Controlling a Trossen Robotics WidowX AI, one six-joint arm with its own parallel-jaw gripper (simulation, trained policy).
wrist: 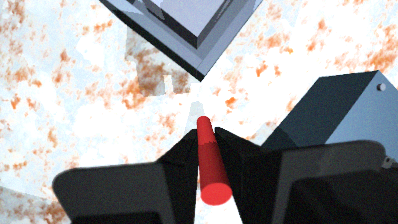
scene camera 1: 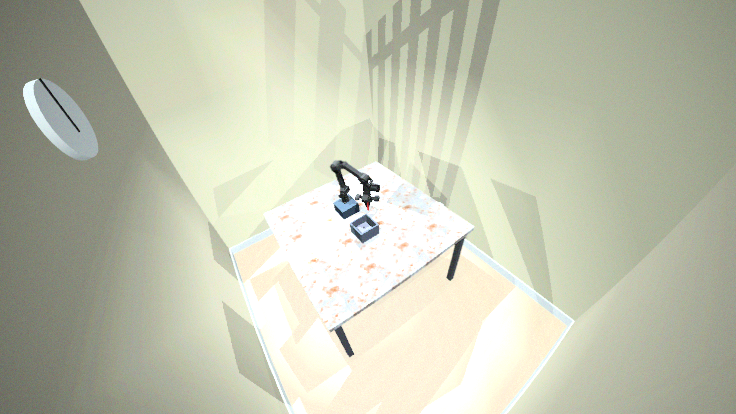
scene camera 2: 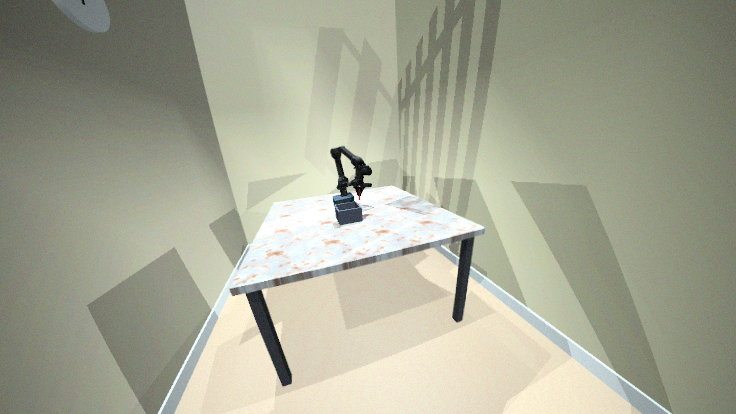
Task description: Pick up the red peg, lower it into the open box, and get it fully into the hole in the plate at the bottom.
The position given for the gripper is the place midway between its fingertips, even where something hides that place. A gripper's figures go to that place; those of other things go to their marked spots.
The gripper (wrist: pixel 205 133) is 11 cm from the lens. A red peg (wrist: pixel 215 189): 7 cm from the lens.
